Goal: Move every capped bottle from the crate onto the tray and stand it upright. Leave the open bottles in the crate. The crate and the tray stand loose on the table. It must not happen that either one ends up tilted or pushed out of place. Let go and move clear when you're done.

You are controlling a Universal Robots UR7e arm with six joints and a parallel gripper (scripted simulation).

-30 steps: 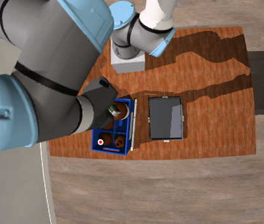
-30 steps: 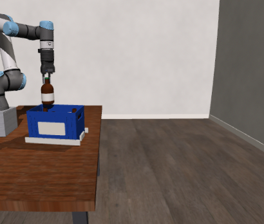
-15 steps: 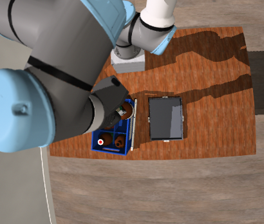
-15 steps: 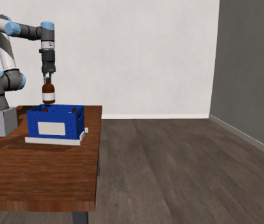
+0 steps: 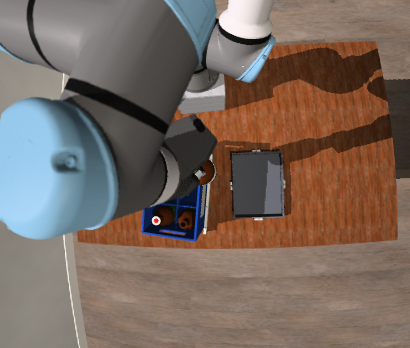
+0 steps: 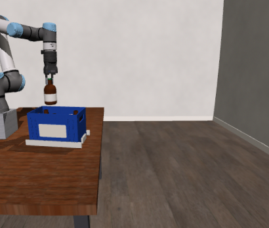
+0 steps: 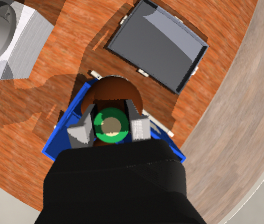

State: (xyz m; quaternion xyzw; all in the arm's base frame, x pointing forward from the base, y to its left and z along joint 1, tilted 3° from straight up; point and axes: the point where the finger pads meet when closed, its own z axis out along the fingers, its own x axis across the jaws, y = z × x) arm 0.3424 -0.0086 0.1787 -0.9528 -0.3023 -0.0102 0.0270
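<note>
Right now my hand is 60 mm above the green-capped bottle. From my hand the other things lie so: brown bottle: 160 mm ahead, 90 mm to the right, 240 mm below; blue crate: 60 mm ahead, 120 mm to the right, 240 mm below; red-capped bottle: 150 mm ahead, 180 mm to the right, 240 mm below.
</note>
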